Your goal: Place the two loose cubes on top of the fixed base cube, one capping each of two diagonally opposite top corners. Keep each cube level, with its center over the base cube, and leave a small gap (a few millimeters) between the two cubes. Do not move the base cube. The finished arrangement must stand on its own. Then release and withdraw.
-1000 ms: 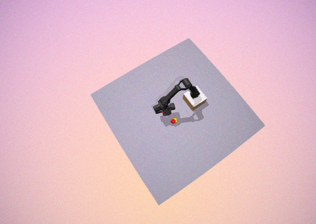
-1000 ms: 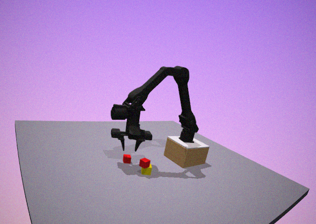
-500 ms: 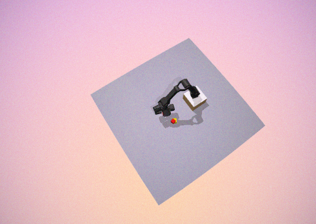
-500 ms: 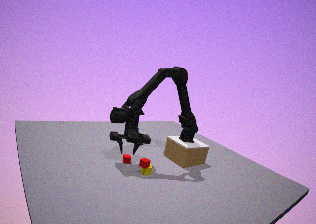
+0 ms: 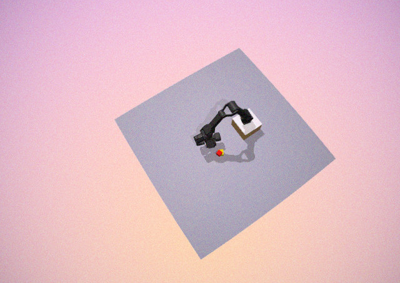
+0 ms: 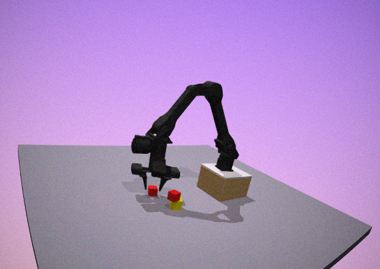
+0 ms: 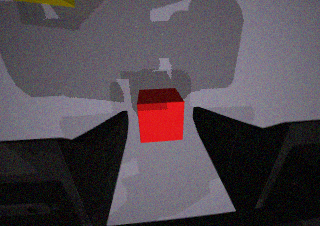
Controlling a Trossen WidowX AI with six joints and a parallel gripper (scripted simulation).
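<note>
Right now the yellow base cube is 6 cm behind my gripper tip and 11 cm to the left of it.
</note>
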